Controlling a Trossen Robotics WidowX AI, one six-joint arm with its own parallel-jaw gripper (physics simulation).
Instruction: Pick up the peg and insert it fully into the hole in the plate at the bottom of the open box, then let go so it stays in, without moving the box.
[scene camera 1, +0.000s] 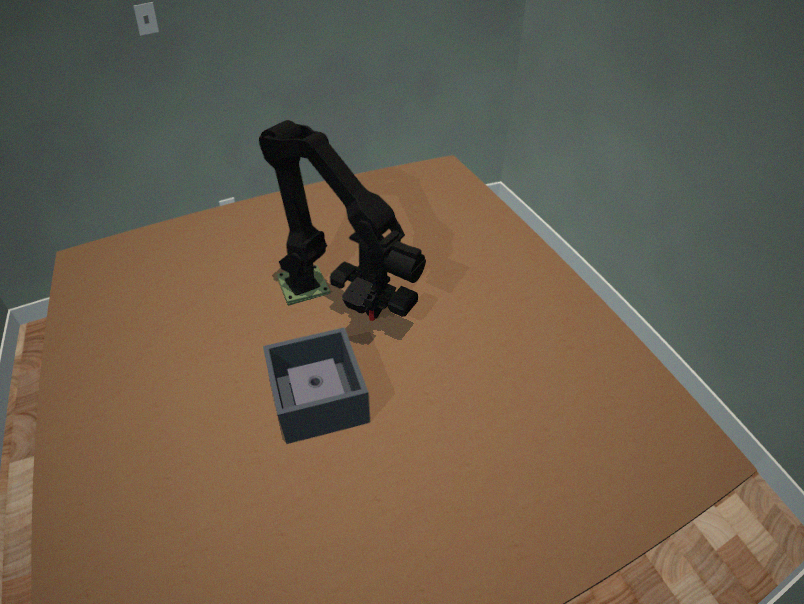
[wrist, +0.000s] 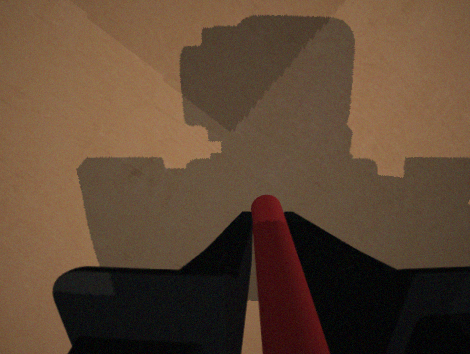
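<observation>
The red peg is upright between the fingers, its lower end at or close to the table top. My gripper points down and is shut on the peg. In the wrist view a finger lies on each side of it, with a narrow gap along part of the left side. The upper part of the peg is hidden in the scene view. The open grey box stands nearer the scene camera. The pale plate lies at its bottom, with the round hole near the plate's middle.
The box's raised walls stand all around the plate. The arm's green base plate is fixed behind the box. The brown table top extends around the box, with its edges well away. The arm's shadow falls around the peg.
</observation>
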